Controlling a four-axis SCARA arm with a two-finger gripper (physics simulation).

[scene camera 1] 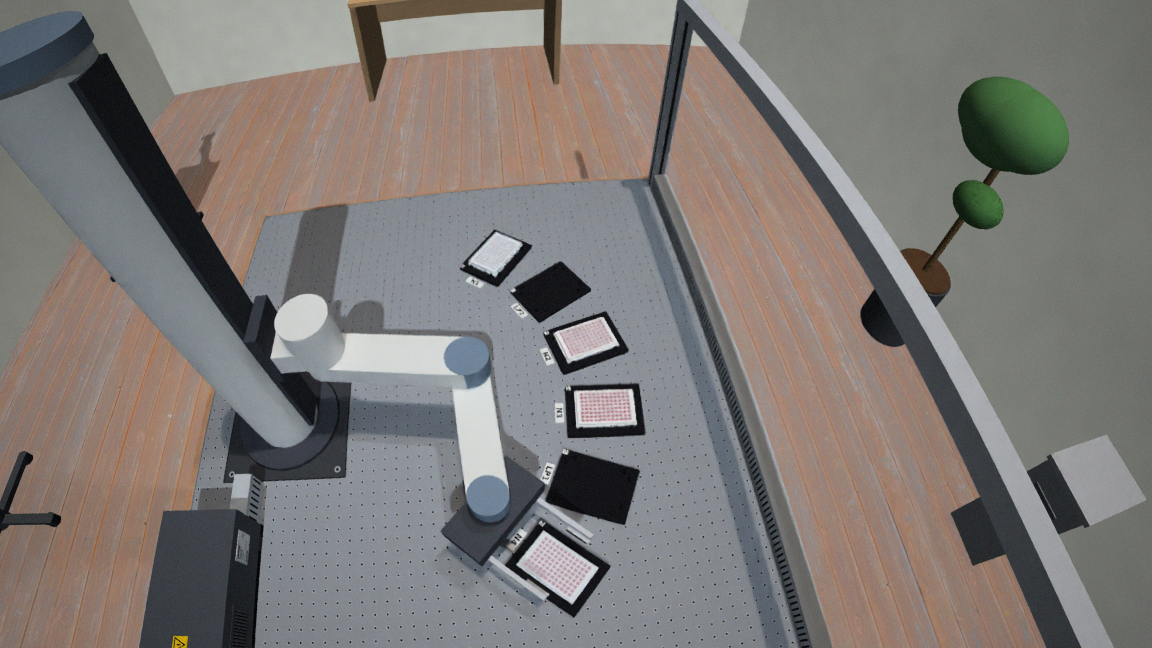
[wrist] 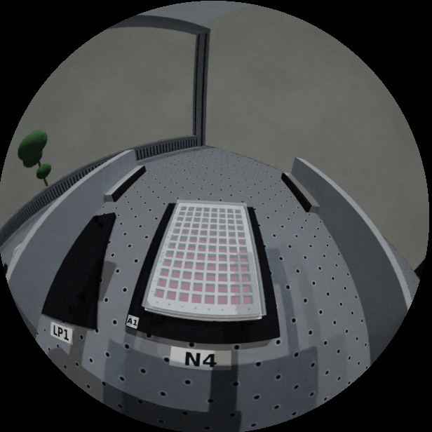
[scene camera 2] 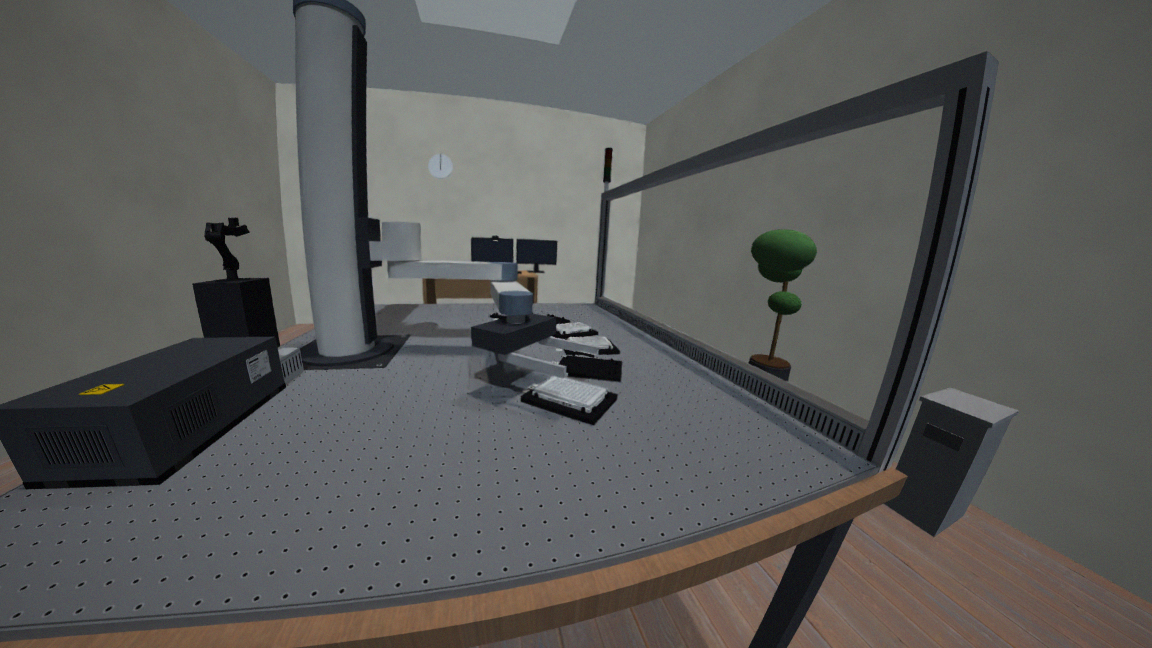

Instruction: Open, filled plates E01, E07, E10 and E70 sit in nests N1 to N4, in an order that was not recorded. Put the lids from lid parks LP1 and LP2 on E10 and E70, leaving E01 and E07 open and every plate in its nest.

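Frame: origin at the arm's base, x left, y ahead, z down, level; metres.
Seen in the pictures: gripper, fingertip midpoint: [scene camera 1: 568,568] [scene camera 2: 583,360]; arm's base, origin of the base link: [scene camera 1: 291,421] [scene camera 2: 348,354].
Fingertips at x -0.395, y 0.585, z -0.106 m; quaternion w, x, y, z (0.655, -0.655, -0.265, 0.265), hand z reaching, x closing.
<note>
Offsets run from my fingertips to a thing's middle. "spot": to the spot under its first point.
My gripper [scene camera 1: 568,566] [scene camera 2: 581,361] [wrist: 213,157] is open and empty, level above nest N4 {spot: dx +0.005, dy +0.071, dz +0.082 m} [scene camera 1: 604,567] [wrist: 200,332]. The N4 plate {dx +0.017, dy -0.016, dz +0.069 m} [scene camera 1: 555,564] [scene camera 2: 570,393] [wrist: 205,255] sits flat in it, with pink wells; a clear lid's edge shows around it in the wrist view. Its code is not readable. Lid park LP1 {dx +0.175, dy +0.079, dz +0.084 m} [scene camera 1: 592,486] [scene camera 2: 592,369] [wrist: 80,280] and lid park LP2 {dx +0.688, dy +0.058, dz +0.084 m} [scene camera 1: 551,290] are black with no lid visible. The N2 plate {dx +0.524, dy +0.120, dz +0.074 m} [scene camera 1: 586,337] and N3 plate {dx +0.343, dy +0.131, dz +0.074 m} [scene camera 1: 605,407] show pink wells. The N1 plate {dx +0.820, dy -0.071, dz +0.069 m} [scene camera 1: 495,253] looks whitish; a lid there cannot be made out clearly.
The arm's column [scene camera 1: 173,265] [scene camera 2: 328,177] stands at the left. A dark control box [scene camera 1: 201,580] [scene camera 2: 153,402] is at the near left. A framed screen [scene camera 1: 805,157] [scene camera 2: 934,217] runs along the right edge of the perforated table. LP1 lies close beside N4.
</note>
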